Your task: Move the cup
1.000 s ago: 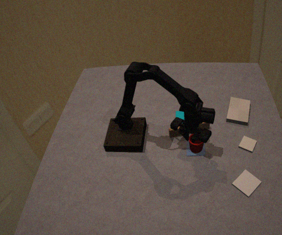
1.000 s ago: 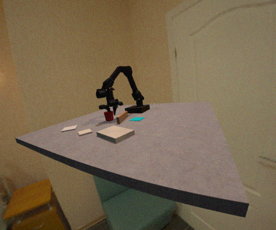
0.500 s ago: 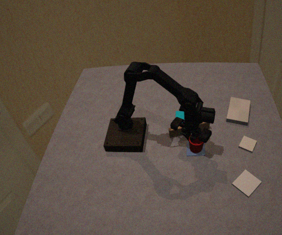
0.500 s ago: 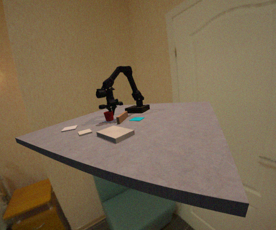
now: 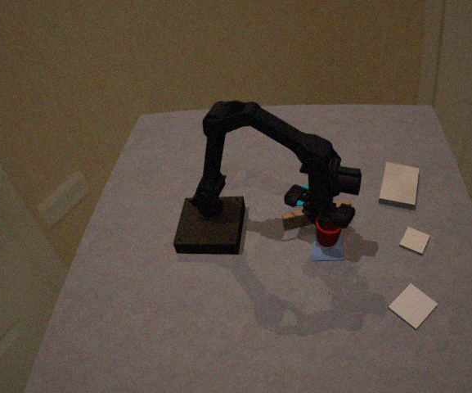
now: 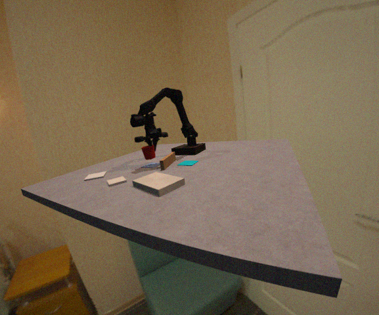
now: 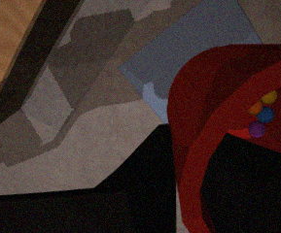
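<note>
The teal pad lies 70 mm behind my gripper tip, 190 mm to the left of it and 90 mm below it. Also, from my gripper tip: wooden bar: 20 mm behind, 90 mm to the left, 60 mm below; then red cup: 30 mm ahead, 10 mm to the right.
</note>
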